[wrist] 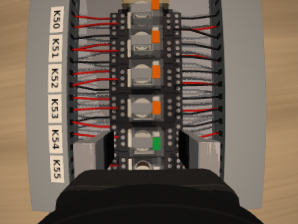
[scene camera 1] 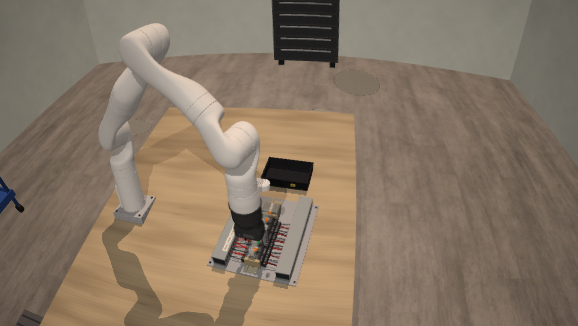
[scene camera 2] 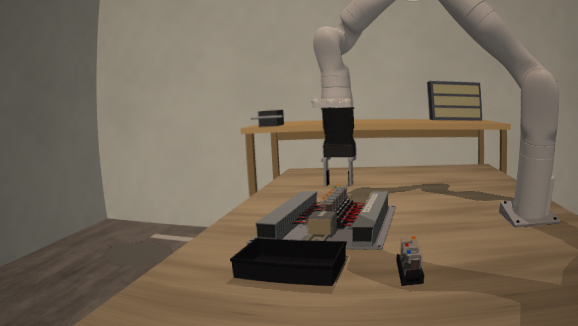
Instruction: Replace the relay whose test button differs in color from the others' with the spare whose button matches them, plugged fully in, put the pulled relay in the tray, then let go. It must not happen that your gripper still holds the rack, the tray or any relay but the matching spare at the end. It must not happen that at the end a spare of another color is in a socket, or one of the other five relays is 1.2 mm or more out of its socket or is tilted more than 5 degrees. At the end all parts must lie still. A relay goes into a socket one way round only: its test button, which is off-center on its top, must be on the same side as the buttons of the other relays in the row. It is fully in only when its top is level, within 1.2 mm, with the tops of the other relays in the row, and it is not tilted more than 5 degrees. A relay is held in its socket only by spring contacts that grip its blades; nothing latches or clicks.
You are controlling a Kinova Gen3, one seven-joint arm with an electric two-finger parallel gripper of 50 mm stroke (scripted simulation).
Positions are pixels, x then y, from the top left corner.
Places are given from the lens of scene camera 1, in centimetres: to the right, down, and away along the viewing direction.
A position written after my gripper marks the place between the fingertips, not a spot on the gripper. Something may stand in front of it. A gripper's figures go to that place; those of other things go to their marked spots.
my gripper (scene camera 1: 255,240): -9, 21, 94
black tray (scene camera 1: 293,174): 2, 4, 125
